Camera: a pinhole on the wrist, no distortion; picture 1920 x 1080 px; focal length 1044.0 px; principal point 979.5 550.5 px. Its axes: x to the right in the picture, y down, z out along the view. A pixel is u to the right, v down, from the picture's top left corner.
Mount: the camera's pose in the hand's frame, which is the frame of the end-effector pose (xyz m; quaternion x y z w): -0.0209 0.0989 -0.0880 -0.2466 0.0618 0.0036 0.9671
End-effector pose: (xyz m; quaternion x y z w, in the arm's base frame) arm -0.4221 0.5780 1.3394 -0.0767 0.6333 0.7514 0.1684
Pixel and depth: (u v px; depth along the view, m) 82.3 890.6 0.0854
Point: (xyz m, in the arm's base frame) -0.4030 0.5238 1.5174
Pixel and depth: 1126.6 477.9 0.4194
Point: -0.5718 0.8309 1.6152
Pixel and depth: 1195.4 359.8 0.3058
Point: -0.5453 0.7559 1.5298
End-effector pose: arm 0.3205 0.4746 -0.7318 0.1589 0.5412 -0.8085 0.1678
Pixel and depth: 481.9 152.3 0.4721
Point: 0.5261 0.0263 -0.6343
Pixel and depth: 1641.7 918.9 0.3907
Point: 0.2489 0.1595 -1.1208
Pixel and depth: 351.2 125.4 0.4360
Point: 0.5589 0.0616 -0.6147
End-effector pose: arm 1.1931 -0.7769 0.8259 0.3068 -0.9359 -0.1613 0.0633
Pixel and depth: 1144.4 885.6 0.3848
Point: 0.8736 -0.4809 0.7903
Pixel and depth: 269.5 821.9 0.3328
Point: 1.1328 -0.3452 0.7606
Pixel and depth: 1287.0 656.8 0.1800
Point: 1.0289 -0.6422 0.8446
